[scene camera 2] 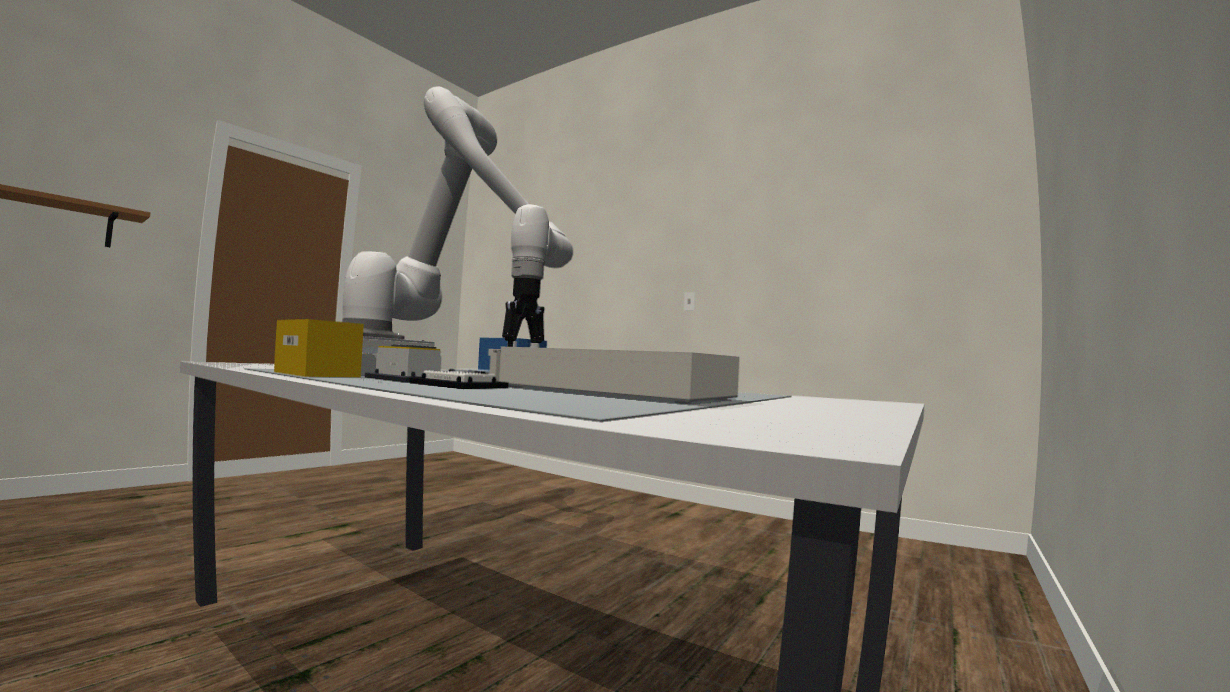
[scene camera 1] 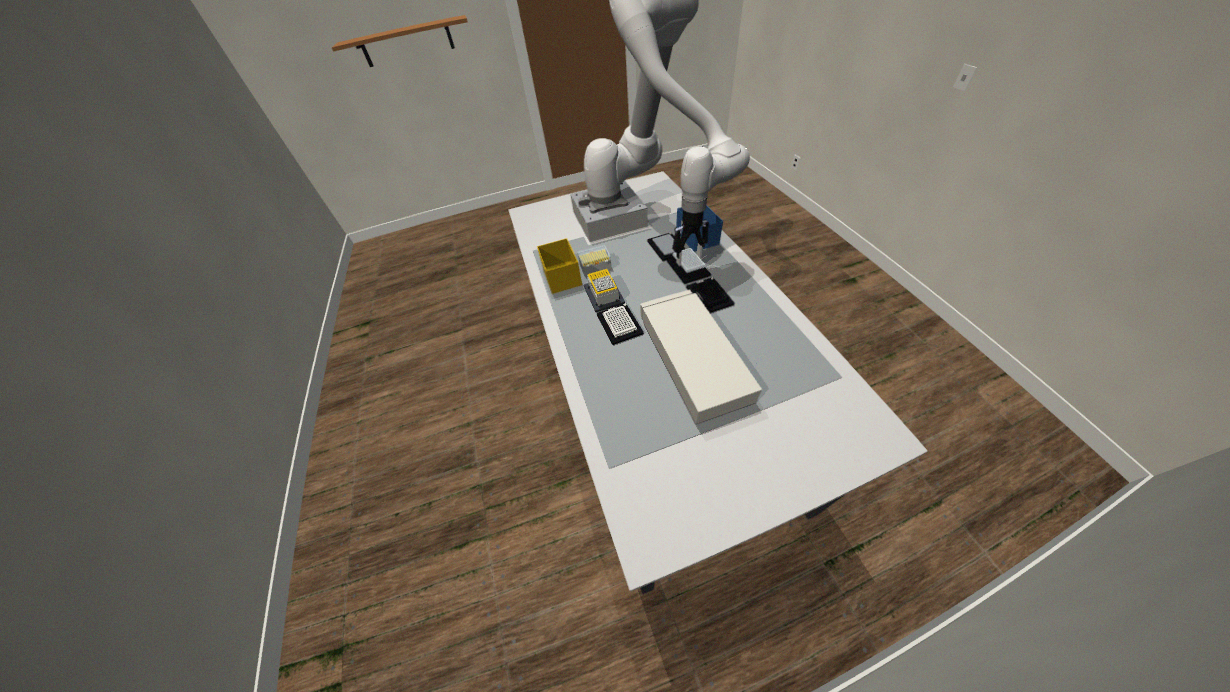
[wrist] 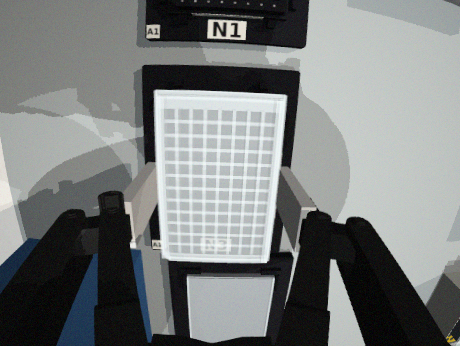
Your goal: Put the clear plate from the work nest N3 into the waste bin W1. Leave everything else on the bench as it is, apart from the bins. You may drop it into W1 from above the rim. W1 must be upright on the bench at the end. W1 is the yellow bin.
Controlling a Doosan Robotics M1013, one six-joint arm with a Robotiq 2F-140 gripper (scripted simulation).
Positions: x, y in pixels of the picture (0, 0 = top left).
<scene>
A long box [scene camera 2: 681, 376]: 83 cm from the lens. A yellow bin W1 [scene camera 2: 305, 347] is 119 cm from the lens. A blue bin [scene camera 2: 486, 345]: 167 cm from the lens. The marked spots on the long box and the blue bin are 95 cm apart.
</scene>
